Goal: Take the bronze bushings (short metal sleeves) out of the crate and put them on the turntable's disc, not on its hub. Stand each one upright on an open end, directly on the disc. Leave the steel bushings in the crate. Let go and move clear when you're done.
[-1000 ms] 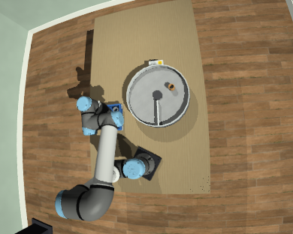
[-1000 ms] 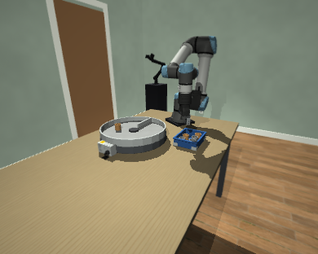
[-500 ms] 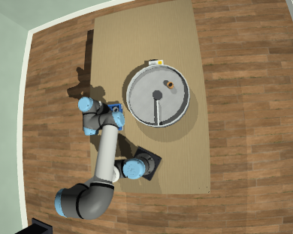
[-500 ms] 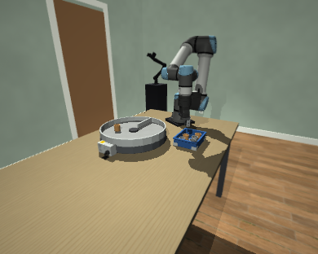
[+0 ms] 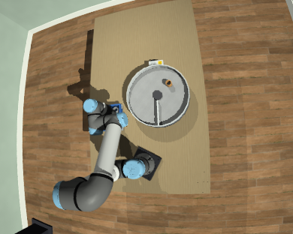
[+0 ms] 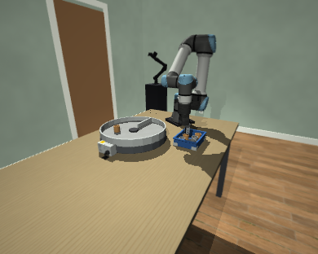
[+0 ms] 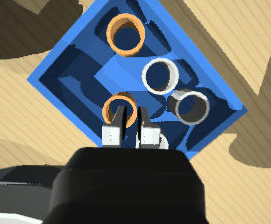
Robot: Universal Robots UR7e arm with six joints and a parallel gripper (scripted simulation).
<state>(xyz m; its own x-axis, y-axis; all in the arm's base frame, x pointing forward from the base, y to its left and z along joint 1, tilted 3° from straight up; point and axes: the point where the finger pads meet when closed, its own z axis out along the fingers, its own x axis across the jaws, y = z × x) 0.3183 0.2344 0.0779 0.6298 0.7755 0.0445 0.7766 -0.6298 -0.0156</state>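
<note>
The blue crate lies 5 cm below my hand, 2 cm to the left of it and 1 cm behind it. The rest, counted from my hand: turntable (31 cm to the right, 15 cm ahead, 3 cm below).
</note>
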